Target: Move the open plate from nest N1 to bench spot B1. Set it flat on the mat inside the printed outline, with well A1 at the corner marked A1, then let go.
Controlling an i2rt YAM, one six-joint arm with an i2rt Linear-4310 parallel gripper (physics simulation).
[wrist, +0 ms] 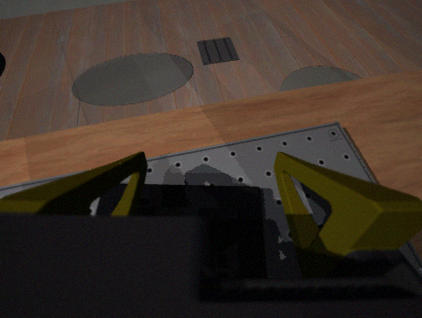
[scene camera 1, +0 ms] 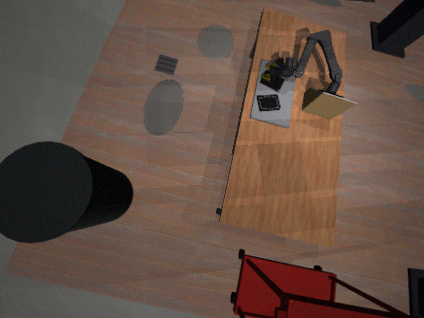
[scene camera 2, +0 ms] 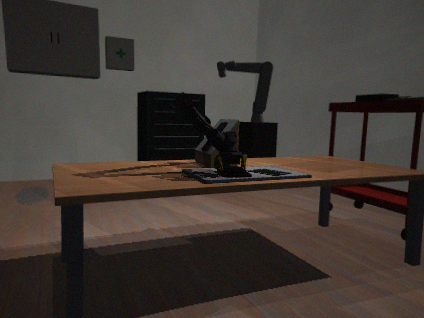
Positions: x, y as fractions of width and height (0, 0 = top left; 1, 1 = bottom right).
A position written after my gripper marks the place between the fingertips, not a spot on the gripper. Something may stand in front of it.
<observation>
My gripper (wrist: 0.50, 0.50) is open and touches a dark well plate.
</observation>
